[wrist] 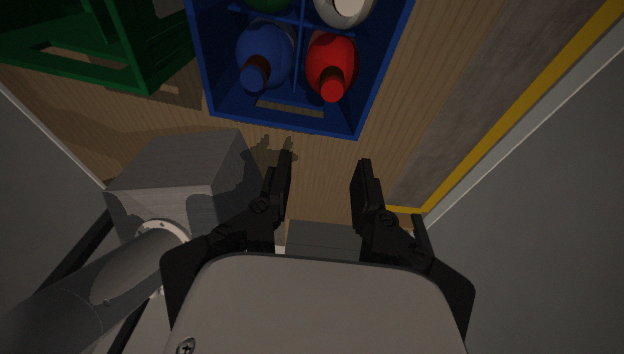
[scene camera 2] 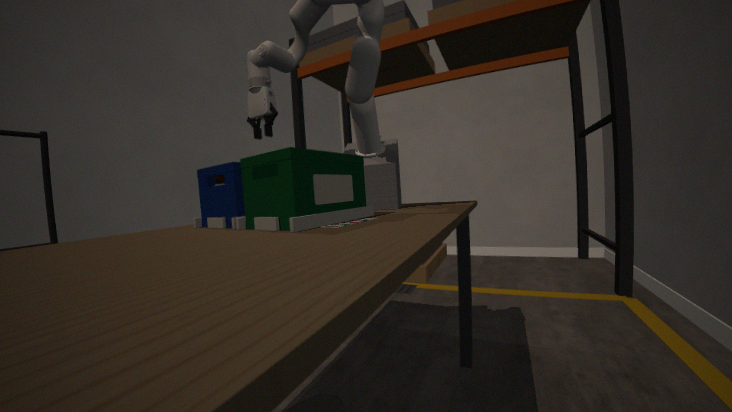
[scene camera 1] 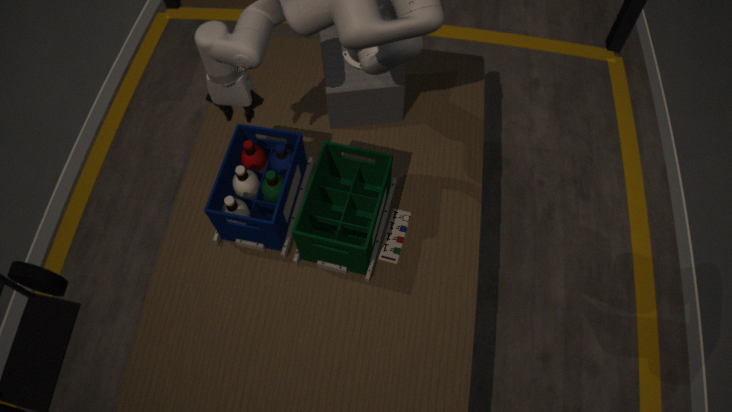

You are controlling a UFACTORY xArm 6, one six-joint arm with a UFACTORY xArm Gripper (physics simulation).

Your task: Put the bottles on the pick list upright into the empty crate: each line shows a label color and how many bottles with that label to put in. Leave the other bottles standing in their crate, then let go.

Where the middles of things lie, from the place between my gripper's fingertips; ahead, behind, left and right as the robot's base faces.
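Labels:
My hand: 10 mm to the left of red bottle (wrist: 332,64), 200 mm above it. Blue bottle (wrist: 265,51): 80 mm to the left of my hand, 200 mm below it. Pick list (scene camera 1: 392,244): a good way ahead of my hand, far to the left of it, far below it. Pick list farthest from my hand of the things named here, going by their middles.

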